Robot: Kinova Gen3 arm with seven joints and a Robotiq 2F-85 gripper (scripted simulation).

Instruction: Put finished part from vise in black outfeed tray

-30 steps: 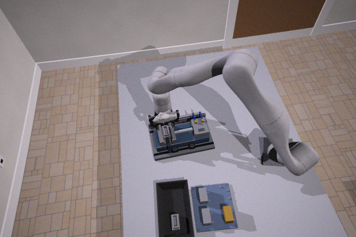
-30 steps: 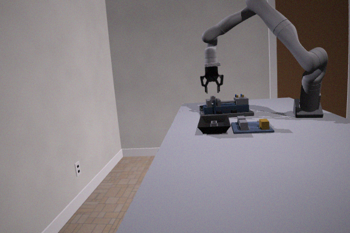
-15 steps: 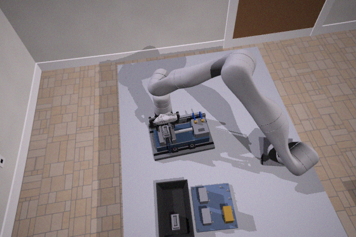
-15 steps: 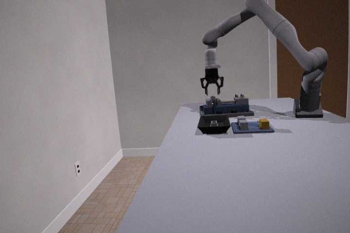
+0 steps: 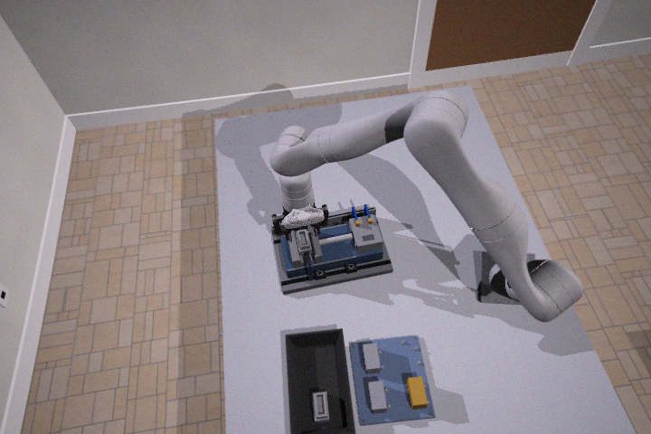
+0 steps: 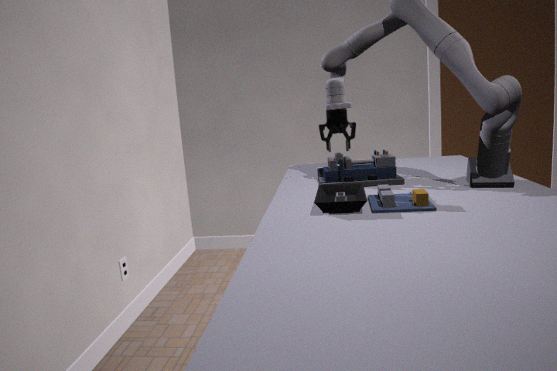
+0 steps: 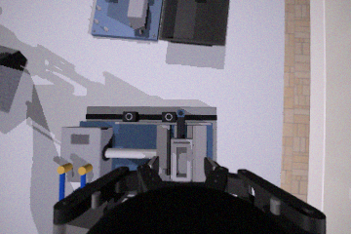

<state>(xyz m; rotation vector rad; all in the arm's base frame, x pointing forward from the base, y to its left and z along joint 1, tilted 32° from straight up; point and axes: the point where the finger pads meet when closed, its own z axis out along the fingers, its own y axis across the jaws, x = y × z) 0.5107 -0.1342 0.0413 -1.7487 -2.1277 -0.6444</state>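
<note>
My hand is 70 mm past the blue vise, 10 mm to the left of it and 100 mm above it. Also, from my hand: yellow block: 260 mm behind, 370 mm to the left, 110 mm below; then blue fixture plate: 210 mm behind, 330 mm to the left, 130 mm below.
</note>
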